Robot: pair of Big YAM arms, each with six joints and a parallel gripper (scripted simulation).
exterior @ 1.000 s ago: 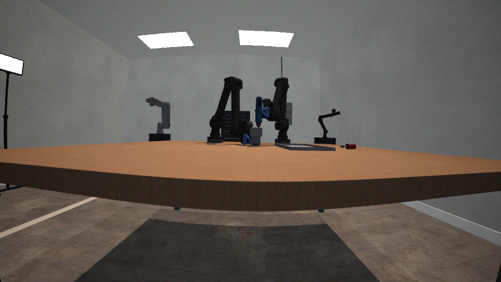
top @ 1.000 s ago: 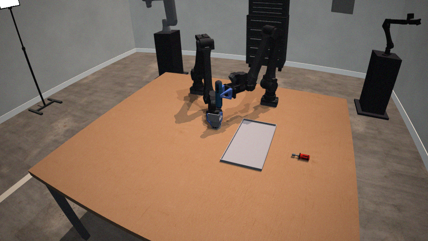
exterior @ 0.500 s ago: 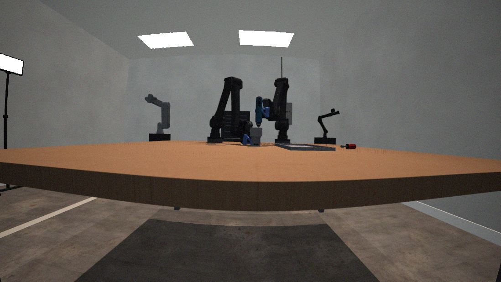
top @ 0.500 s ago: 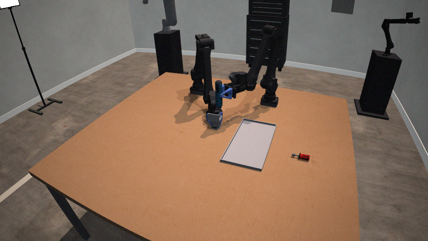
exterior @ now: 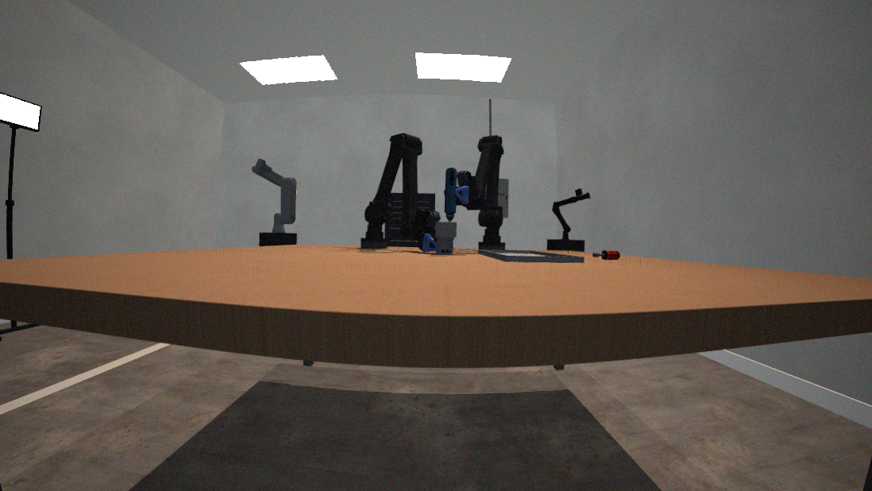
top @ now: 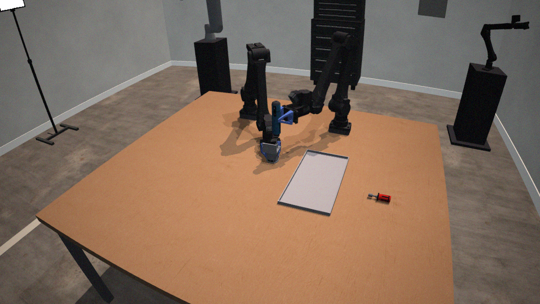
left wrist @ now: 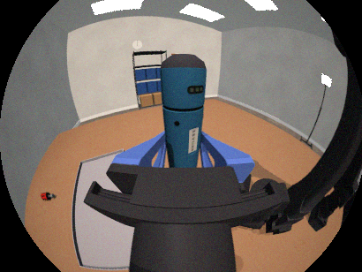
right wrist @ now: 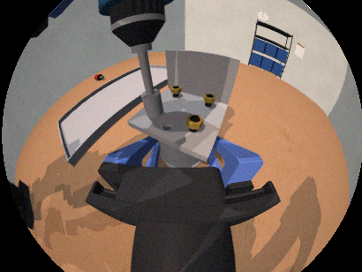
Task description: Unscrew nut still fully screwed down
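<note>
Now: the joint module 1 cm above my right hand. The rest, counted from my right hand: flat grey tray: 25 cm to the left, 8 cm ahead, 2 cm below; red-handled tool: 54 cm to the left, 13 cm ahead, 1 cm below; grey bracket: 5 cm above.
</note>
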